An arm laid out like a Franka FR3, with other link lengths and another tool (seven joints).
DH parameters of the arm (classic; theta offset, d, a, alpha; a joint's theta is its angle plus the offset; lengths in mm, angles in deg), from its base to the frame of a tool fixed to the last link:
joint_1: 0 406.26 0 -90
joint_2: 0 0 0 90
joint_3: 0 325.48 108.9 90
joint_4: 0 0 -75.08 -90
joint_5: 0 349.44 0 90
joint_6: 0 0 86.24 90
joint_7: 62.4 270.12 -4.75 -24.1
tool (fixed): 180 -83.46 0 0
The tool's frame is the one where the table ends.
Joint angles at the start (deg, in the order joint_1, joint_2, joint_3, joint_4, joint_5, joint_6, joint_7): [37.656 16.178 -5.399 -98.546 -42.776 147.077 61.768]
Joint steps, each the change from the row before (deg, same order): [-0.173 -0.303 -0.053 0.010 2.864 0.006 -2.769]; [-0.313 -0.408 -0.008 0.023 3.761 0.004 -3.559]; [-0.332 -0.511 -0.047 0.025 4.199 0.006 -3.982]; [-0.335 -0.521 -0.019 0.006 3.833 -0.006 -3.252]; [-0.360 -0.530 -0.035 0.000 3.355 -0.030 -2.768]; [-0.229 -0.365 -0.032 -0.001 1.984 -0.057 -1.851]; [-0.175 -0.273 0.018 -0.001 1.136 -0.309 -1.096]
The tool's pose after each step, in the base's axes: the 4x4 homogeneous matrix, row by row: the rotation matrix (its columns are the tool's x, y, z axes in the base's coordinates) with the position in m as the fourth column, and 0 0 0 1 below. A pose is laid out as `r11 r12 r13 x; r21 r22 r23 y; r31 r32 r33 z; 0 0 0 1`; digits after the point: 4 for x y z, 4 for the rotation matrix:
-0.3503 0.8554 0.3816 0.6414; 0.8750 0.4442 -0.1926 0.3908; -0.3342 0.2664 -0.9041 0.5245; 0 0 0 1
-0.3692 0.8560 0.3618 0.6418; 0.8746 0.4517 -0.1762 0.3881; -0.3142 0.2514 -0.9155 0.5283; 0 0 0 1
-0.3903 0.8549 0.3418 0.6422; 0.8736 0.4610 -0.1556 0.3849; -0.2906 0.2379 -0.9268 0.5335; 0 0 0 1
-0.4051 0.8550 0.3239 0.6424; 0.8754 0.4650 -0.1324 0.3816; -0.2638 0.2299 -0.9368 0.5390; 0 0 0 1
-0.4157 0.8552 0.3094 0.6430; 0.8776 0.4665 -0.1104 0.3777; -0.2388 0.2256 -0.9445 0.5448; 0 0 0 1
-0.4238 0.8539 0.3021 0.6433; 0.8771 0.4701 -0.0983 0.3750; -0.2260 0.2233 -0.9482 0.5488; 0 0 0 1
-0.4278 0.8542 0.2955 0.6432; 0.8768 0.4716 -0.0940 0.3728; -0.2196 0.2189 -0.9507 0.5510; 0 0 0 1

